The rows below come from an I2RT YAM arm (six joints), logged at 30 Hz.
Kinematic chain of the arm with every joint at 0, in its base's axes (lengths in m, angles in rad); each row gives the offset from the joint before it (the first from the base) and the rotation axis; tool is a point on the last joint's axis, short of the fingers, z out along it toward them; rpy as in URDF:
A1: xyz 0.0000 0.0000 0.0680 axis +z
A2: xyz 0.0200 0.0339 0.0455 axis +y
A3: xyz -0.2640 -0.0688 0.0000 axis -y
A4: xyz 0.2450 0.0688 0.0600 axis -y
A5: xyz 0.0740 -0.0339 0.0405 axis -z
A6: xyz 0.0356 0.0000 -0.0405 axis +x
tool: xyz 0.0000 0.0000 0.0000 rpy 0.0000 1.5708 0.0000
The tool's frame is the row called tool.
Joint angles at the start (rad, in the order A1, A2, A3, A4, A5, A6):
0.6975 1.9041 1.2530 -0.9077 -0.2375 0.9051
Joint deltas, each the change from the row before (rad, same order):
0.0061 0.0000 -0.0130 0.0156 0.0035 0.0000
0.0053 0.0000 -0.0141 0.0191 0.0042 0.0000
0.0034 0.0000 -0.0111 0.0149 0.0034 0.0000
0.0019 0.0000 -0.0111 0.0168 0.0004 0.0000
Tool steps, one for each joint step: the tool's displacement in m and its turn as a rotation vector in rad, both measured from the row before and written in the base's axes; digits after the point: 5 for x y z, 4 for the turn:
-0.00209 0.00078 -0.00302 -0.0010 -0.0042 0.0061
-0.00182 0.00061 -0.00326 0.0001 -0.0065 0.0052
-0.00129 0.00025 -0.00255 -0.0001 -0.0051 0.0033
-0.00088 0.00006 -0.00250 0.0034 -0.0046 0.0019

